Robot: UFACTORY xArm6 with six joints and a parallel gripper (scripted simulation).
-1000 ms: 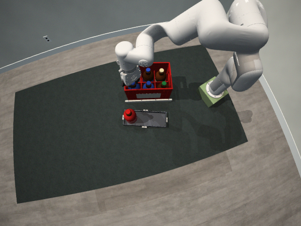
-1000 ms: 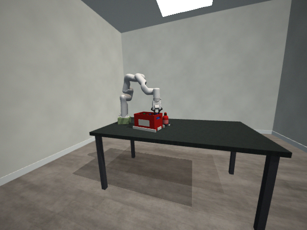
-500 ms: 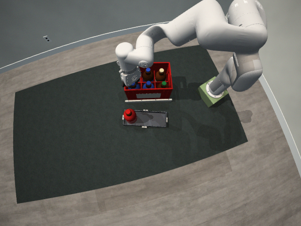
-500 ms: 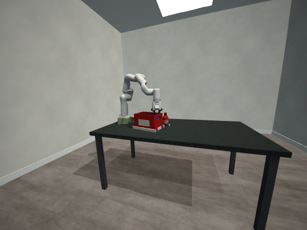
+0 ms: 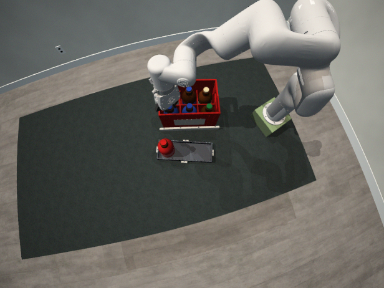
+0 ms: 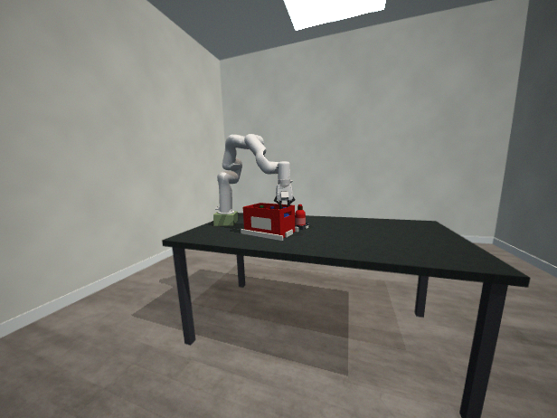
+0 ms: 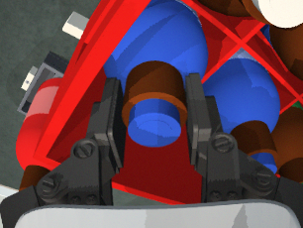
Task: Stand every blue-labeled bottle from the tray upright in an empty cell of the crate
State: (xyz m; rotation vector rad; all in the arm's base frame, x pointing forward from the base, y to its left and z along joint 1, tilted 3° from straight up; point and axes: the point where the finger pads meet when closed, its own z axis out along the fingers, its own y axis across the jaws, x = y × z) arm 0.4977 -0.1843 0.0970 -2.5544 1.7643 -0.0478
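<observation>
My hand is 100 mm past the crate, 10 mm to the left of it and 80 mm above it. From my hand the other things lie so: grey tray (190 mm to the left, 150 mm below); then red-labeled bottle (80 mm ahead, 150 mm to the left, 80 mm below).
</observation>
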